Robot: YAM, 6 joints.
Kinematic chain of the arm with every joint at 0, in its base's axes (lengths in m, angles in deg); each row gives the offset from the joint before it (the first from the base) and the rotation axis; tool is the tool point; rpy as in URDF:
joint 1: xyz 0 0 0.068 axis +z
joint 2: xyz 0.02 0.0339 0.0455 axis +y
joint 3: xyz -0.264 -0.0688 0 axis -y
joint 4: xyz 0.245 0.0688 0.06 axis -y
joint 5: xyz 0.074 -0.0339 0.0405 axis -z
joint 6: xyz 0.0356 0 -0.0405 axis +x
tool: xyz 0 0 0 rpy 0 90 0
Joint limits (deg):
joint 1: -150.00..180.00
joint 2: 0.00..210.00
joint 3: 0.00..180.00
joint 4: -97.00..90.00
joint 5: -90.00..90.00
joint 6: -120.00..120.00
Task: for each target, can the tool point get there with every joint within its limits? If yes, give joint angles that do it. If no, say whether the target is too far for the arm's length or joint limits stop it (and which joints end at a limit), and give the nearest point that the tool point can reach.
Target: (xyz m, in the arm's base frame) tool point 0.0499 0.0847 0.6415
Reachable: yes | joints 78.72 85.17 159.76 -66.27 65.56 62.08
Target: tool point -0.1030 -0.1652 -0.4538
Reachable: no: joint limits stop it (at a limit: joint 2) | nearest point -0.1080 -0.1732 -0.3776 | short by 0.077 m
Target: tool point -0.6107 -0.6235 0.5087
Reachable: no: too far | nearest point -0.4113 -0.4199 0.3767 | short by 0.314 m
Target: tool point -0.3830 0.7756 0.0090
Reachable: no: too far | nearest point -0.2839 0.5748 0.0367 | short by 0.226 m
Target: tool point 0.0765 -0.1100 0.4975
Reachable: yes | joints 133.97 17.97 60.21 72.10 -36.82 22.23
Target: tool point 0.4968 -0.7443 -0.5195
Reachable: no: too far | nearest point 0.2968 -0.4446 -0.2402 | short by 0.456 m
